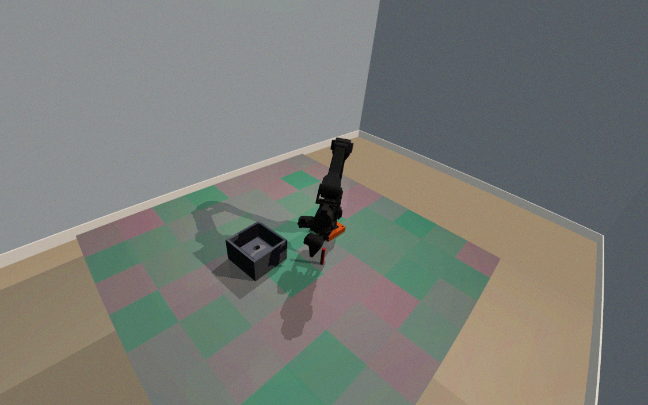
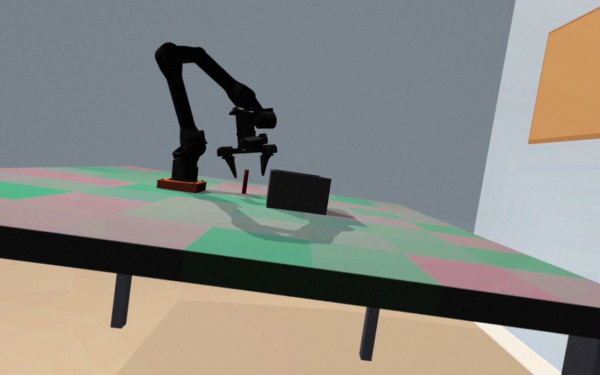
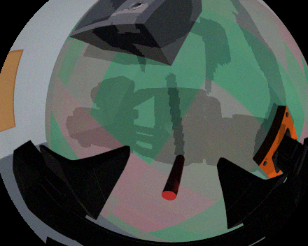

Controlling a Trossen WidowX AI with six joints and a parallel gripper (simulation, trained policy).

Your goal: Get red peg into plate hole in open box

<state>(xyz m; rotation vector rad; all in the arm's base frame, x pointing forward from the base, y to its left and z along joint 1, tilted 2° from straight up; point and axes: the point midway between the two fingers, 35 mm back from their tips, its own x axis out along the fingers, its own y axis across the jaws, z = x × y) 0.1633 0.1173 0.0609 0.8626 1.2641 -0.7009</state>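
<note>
The red peg lies 2 cm behind my gripper tip, 2 cm to the left of it and 2 cm below it. Also, from my gripper tip: grey plate 17 cm ahead, 13 cm to the right, 1 cm below; dark box 17 cm ahead, 13 cm to the right, 3 cm below.
</note>
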